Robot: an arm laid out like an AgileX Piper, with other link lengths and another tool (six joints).
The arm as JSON. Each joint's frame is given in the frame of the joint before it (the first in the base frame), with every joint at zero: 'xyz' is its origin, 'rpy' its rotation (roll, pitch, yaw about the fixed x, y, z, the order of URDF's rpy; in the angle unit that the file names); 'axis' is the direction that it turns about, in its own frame. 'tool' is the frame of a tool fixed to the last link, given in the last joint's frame.
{
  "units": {
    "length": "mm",
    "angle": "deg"
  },
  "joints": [
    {
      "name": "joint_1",
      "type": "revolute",
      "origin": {
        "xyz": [
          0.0,
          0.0,
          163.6
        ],
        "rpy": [
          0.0,
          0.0,
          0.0
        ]
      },
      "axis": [
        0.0,
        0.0,
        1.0
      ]
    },
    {
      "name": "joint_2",
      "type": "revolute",
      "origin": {
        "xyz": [
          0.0,
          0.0,
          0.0
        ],
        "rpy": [
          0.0,
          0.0,
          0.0
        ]
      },
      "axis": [
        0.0,
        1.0,
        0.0
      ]
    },
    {
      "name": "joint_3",
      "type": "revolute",
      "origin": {
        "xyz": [
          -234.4,
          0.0,
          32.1
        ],
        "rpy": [
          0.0,
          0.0,
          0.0
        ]
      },
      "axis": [
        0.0,
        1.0,
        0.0
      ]
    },
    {
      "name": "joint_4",
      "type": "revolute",
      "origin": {
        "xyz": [
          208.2,
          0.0,
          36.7
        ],
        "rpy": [
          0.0,
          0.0,
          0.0
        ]
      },
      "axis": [
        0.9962,
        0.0,
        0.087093
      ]
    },
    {
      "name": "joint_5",
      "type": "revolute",
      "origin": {
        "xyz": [
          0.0,
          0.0,
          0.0
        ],
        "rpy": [
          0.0,
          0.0,
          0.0
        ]
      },
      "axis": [
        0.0,
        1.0,
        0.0
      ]
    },
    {
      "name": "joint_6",
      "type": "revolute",
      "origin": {
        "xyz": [
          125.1,
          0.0,
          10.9
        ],
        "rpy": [
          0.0,
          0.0,
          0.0
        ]
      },
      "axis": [
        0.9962,
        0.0,
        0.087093
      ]
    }
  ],
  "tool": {
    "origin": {
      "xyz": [
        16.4,
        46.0,
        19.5
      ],
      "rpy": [
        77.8,
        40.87,
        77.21
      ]
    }
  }
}
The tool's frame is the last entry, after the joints.
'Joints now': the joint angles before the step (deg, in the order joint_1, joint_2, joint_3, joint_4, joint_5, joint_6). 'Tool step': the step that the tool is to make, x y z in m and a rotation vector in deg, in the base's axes. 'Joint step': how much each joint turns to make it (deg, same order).
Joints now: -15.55 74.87 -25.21 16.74 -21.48 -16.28
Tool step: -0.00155 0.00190 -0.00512 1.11 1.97 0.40
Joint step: 0.00 0.01 0.00 0.08 2.29 0.02
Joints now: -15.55 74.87 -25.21 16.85 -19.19 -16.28
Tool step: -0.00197 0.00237 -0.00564 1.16 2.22 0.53
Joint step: 0.00 0.00 0.00 -0.02 2.56 0.01
